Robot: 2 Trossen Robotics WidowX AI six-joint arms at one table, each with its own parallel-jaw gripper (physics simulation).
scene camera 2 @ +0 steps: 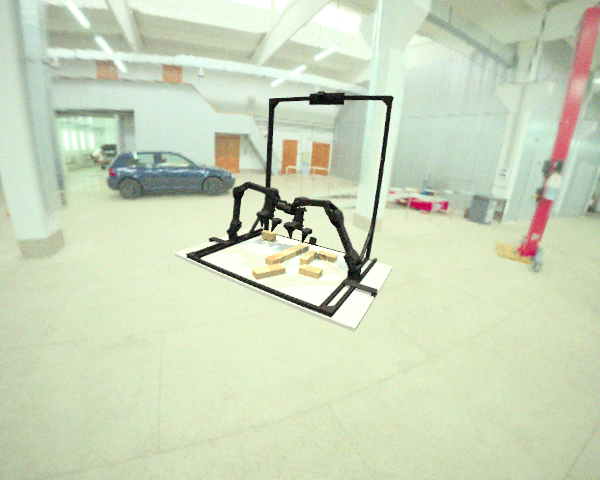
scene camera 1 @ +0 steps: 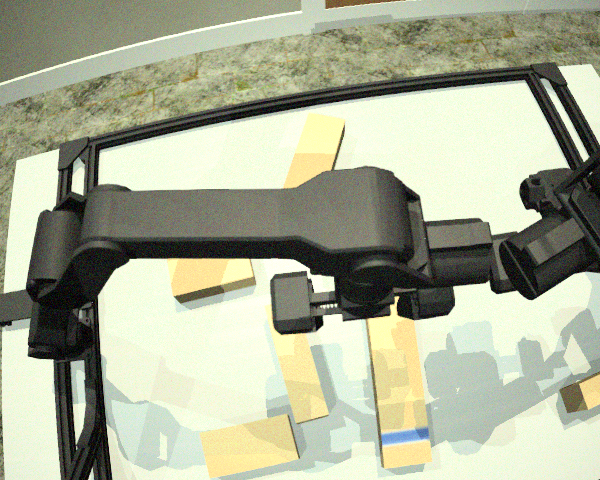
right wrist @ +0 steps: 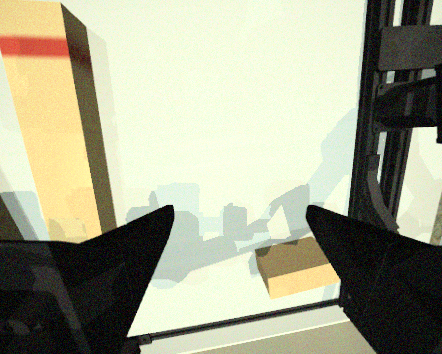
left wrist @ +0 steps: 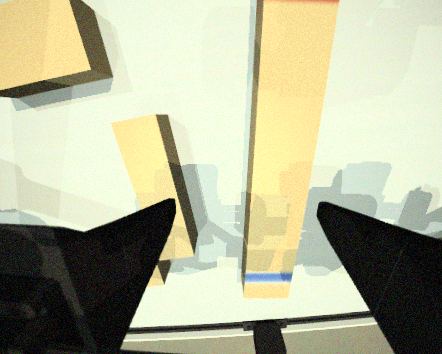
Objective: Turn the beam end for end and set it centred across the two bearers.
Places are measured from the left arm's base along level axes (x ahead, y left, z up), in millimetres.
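Where they show: left gripper, fingertip midpoint: (scene camera 2: 296,241) (scene camera 1: 360,316) (left wrist: 246,206); right gripper, fingertip midpoint: (scene camera 2: 266,229) (right wrist: 239,211); left arm's base, link origin: (scene camera 2: 353,278) (scene camera 1: 73,340); right arm's base, link origin: (scene camera 2: 232,240) (right wrist: 393,107).
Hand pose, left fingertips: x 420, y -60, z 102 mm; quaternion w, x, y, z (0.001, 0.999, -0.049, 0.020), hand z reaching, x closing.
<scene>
Each offset is from my left fingertips to the top centre of the thing. "*": to the spot under its first point.
The long wooden beam {50 mm ahead, 3 mm right, 83 mm down} (scene camera 1: 400,360) (scene camera 2: 286,254) (left wrist: 287,125) (right wrist: 55,110) lies flat on the table. Its blue band {* 35 mm ahead, 154 mm right, 83 mm down} (scene camera 1: 405,436) (left wrist: 268,277) is at the lower end in scene camera 1; its red band {* 66 mm ahead, 150 mm left, 83 mm down} (right wrist: 34,46) is at the other end, hidden there by the left arm. Wooden blocks {4 mm back, 282 mm left, 83 mm down} (scene camera 1: 320,135) {187 mm back, 134 mm left, 83 mm down} (scene camera 1: 212,277) {87 mm back, 23 mm right, 77 mm down} (scene camera 1: 302,372) {169 mm back, 128 mm right, 83 mm down} (scene camera 1: 250,445) lie around it; I cannot tell which two are the bearers. My left gripper (scene camera 1: 362,304) (scene camera 2: 298,239) (left wrist: 246,206) is open and empty above the beam. My right gripper (scene camera 2: 268,228) (right wrist: 239,211) is open and empty, high to the beam's right in scene camera 1.
Another block {340 mm ahead, 166 mm right, 58 mm down} (scene camera 1: 587,394) (scene camera 2: 268,235) (right wrist: 300,267) lies at the right edge in scene camera 1. The narrow block and the lower-left block lie close together. A black frame {* 17 mm ahead, 420 mm left, 107 mm down} (scene camera 1: 310,101) (scene camera 2: 250,283) borders the table. The two arms are close to each other above the table.
</scene>
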